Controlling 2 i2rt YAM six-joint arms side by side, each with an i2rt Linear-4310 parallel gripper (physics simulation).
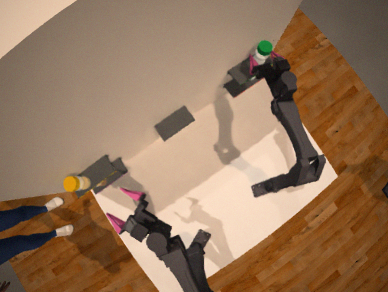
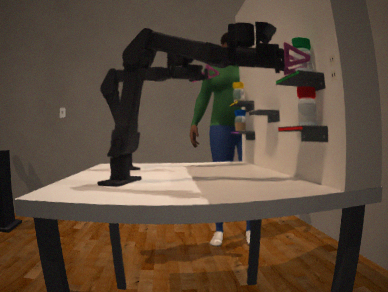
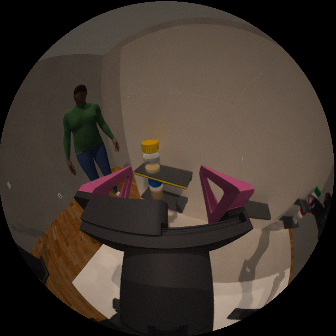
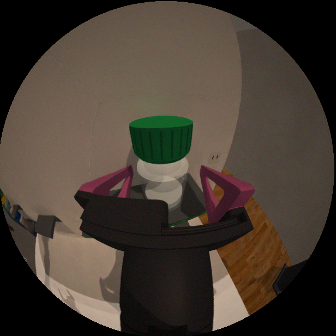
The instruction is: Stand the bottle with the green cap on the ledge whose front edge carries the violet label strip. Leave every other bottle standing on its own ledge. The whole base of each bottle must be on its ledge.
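Places are measured from the left arm's base along level axes (x ahead, y left, z up), in metres.
Pixels of known places: left gripper, fingertip midpoint: [image 1: 113, 200] [image 2: 213, 74]; right gripper, fingertip midpoint: [image 2: 308, 61]; left arm's base, origin of the base link: [image 1: 196, 247]; right arm's base, origin of the base link: [image 1: 269, 185] [image 2: 120, 182].
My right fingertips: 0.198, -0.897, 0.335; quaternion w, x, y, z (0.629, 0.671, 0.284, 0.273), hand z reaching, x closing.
Note:
Ahead of a thing's pixels: the offset from my right fingertips to its top centre, as dx, dy, dz. "*": to the spot under its first point.
The green-capped bottle @[-0.008, +0.013, +0.067] [image 1: 264, 48] [image 2: 301, 43] [image 4: 161, 140] stands upright on the upper ledge with the green strip @[+0.004, +0.051, -0.038] [image 1: 239, 72] [image 2: 312, 81]. My right gripper [image 1: 263, 56] [image 2: 306, 58] [image 4: 166, 168] is open, its fingers on either side of this bottle, not closed on it. The ledge with the violet strip @[* +0.383, +0.751, -0.198] [image 2: 250, 135] [image 3: 175, 201] is the lower one at the far end, and the blue-capped bottle @[+0.361, +0.802, -0.073] [image 2: 240, 121] [image 3: 156, 189] stands on it. My left gripper [image 1: 115, 202] [image 2: 218, 73] [image 3: 165, 169] is open and empty, in front of the far-end ledges.
The yellow-capped bottle @[+0.361, +0.807, +0.067] [image 1: 75, 183] [image 2: 238, 91] [image 3: 151, 155] stands on the yellow-strip ledge [image 3: 170, 175], directly above the violet one. The red-capped bottle @[-0.006, +0.016, -0.073] [image 2: 306, 107] stands on the red-strip ledge @[* +0.036, +0.028, -0.197] [image 2: 314, 133] under the green one. A bare middle ledge [image 1: 174, 123] [image 2: 272, 116] lies between the pairs.

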